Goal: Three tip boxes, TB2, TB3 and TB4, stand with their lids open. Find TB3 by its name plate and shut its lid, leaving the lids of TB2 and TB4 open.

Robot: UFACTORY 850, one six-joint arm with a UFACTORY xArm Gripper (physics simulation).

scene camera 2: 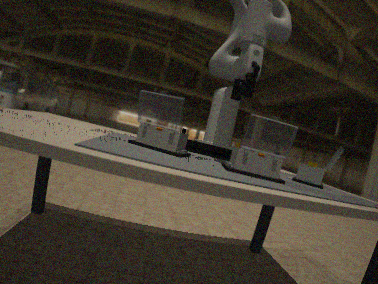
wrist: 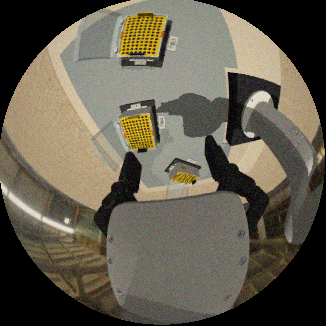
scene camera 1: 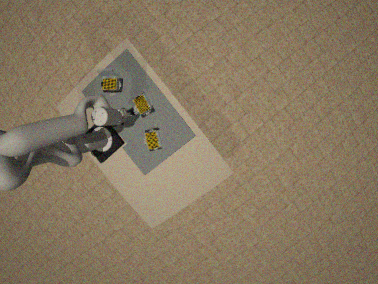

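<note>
Three tip boxes with yellow racks stand on the grey mat, their clear lids upright or leaning back, open. The first box [scene camera 1: 152, 140] [scene camera 2: 160, 138] [wrist: 144, 36] has its lid [scene camera 2: 161, 106] [wrist: 97, 40] open. The middle box [scene camera 1: 142, 104] [scene camera 2: 257, 162] [wrist: 137, 132] has its lid [scene camera 2: 272, 132] [wrist: 105, 145] open. The third box [scene camera 1: 110, 84] [scene camera 2: 311, 174] [wrist: 184, 176] has its lid [scene camera 2: 334, 159] [wrist: 177, 190] open. White labels show, but their lettering is too small to read. My gripper [scene camera 1: 134, 117] [scene camera 2: 243, 90] [wrist: 169, 151] is open and empty, above the boxes, near the middle one in the overhead view.
The mat [scene camera 1: 172, 122] [scene camera 2: 110, 143] [wrist: 200, 60] lies on the pale table [scene camera 1: 175, 187] [scene camera 2: 65, 131]. The arm's black base plate [scene camera 1: 116, 145] [wrist: 237, 130] sits beside the mat. The arm's shadow [wrist: 197, 117] falls between the base and the middle box.
</note>
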